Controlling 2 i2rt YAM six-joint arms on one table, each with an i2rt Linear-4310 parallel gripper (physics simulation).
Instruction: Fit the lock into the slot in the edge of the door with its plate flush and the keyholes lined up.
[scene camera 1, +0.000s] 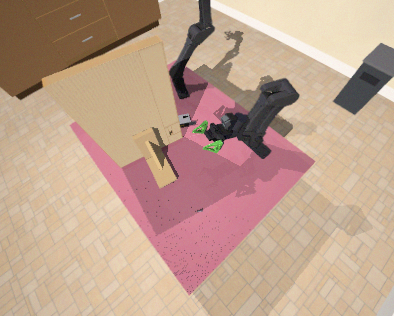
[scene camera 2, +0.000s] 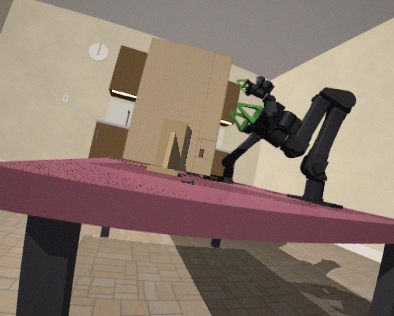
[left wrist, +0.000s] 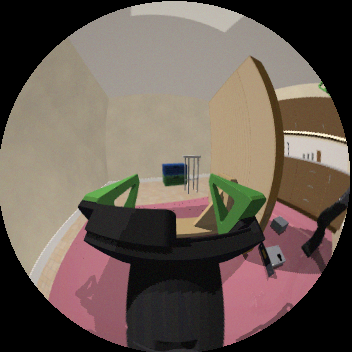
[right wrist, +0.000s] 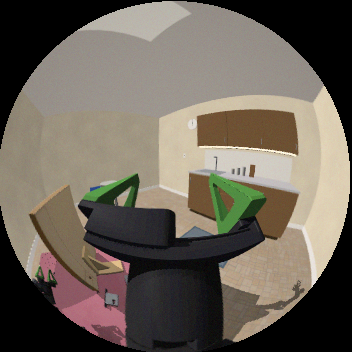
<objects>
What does my left gripper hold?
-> Nothing.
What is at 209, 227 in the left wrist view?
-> A wooden foot.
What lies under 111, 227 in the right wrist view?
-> My right gripper.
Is my right gripper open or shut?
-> Open.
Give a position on a wooden foot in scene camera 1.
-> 146, 141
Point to my left gripper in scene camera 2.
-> At 233, 108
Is my left gripper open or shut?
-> Open.
</objects>
